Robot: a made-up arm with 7 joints. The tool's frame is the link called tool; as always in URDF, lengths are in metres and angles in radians.
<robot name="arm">
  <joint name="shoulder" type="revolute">
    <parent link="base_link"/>
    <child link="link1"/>
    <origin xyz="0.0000 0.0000 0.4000"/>
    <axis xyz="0 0 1"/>
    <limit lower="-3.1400" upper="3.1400"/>
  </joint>
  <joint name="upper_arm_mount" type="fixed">
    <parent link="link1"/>
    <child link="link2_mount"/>
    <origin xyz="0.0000 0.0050 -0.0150"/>
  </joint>
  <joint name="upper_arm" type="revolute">
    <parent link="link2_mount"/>
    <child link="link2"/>
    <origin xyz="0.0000 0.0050 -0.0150"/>
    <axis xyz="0 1 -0.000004"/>
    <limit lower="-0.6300" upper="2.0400"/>
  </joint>
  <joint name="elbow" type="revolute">
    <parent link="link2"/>
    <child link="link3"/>
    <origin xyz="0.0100 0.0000 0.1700"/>
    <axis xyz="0 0 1"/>
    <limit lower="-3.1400" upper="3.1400"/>
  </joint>
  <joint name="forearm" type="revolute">
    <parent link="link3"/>
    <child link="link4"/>
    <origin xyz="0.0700 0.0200 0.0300"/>
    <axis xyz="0 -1 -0.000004"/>
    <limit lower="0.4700" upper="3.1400"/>
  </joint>
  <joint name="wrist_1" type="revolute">
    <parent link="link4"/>
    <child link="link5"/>
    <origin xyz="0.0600 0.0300 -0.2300"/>
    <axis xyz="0 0.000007 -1"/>
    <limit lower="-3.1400" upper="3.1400"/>
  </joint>
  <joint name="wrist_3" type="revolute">
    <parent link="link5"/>
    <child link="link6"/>
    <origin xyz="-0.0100 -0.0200 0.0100"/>
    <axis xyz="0 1 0.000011"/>
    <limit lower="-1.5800" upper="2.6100"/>
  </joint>
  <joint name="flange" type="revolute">
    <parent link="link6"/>
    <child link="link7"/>
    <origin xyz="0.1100 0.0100 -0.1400"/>
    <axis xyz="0 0.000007 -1"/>
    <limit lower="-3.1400" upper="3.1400"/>
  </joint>
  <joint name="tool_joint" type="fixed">
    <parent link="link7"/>
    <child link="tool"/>
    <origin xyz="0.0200 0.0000 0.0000" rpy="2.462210 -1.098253 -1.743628"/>
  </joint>
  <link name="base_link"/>
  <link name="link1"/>
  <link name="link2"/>
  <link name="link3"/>
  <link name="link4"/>
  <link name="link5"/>
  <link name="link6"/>
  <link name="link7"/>
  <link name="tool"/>
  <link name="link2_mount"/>
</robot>
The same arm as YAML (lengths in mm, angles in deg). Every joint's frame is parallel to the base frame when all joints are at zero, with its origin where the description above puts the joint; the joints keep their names.
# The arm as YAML. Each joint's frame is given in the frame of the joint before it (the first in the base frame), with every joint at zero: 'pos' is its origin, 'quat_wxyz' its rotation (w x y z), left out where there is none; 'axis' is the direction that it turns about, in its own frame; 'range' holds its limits. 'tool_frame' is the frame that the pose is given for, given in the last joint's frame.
length_unit: mm
angle_unit: deg
joints:
  - joint: shoulder
    pos: [0.0, 0.0, 400.0]
    axis: "+z"
    range: [-179.91, 179.91]
  - joint: upper_arm
    pos: [0.0, 10.0, -30.0]
    axis: "+y"
    range: [-36.1, 116.88]
  - joint: elbow
    pos: [10.0, 0.0, 170.0]
    axis: "+z"
    range: [-179.91, 179.91]
  - joint: forearm
    pos: [70.0, 20.0, 30.0]
    axis: "-y"
    range: [26.93, 179.91]
  - joint: wrist_1
    pos: [60.0, 30.0, -230.0]
    axis: "-z"
    range: [-179.91, 179.91]
  - joint: wrist_3
    pos: [-10.0, -20.0, 10.0]
    axis: "+y"
    range: [-90.53, 149.54]
  - joint: flange
    pos: [110.0, 10.0, -140.0]
    axis: "-z"
    range: [-179.91, 179.91]
tool_frame:
  pos: [20.0, 0.0, 0.0]
  quat_wxyz: [0.559586, 0.384352, -0.727543, 0.099086]

